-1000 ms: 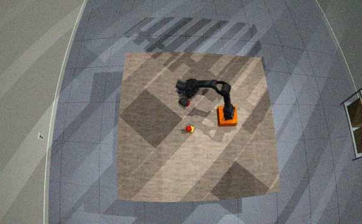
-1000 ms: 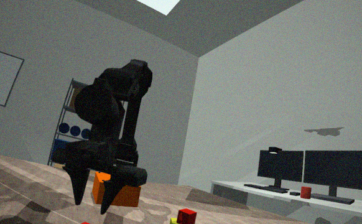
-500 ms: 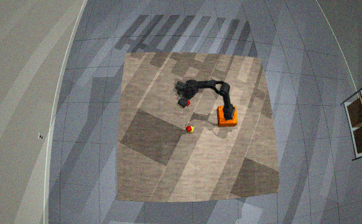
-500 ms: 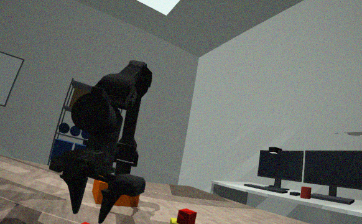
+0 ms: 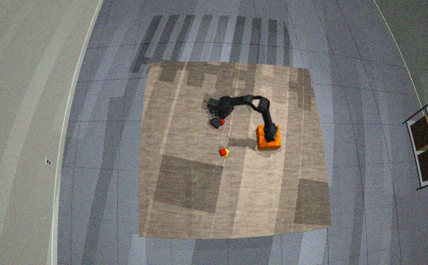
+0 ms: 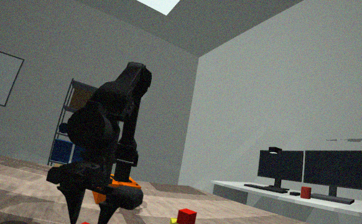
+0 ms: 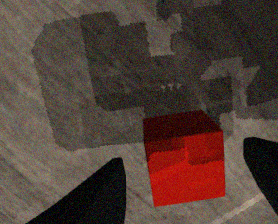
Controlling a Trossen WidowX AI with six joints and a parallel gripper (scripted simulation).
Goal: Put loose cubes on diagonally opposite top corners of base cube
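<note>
Right now my gripper tip is 22 cm to the right of the yellow cube, 1 cm short of it and 1 cm above it.
</note>
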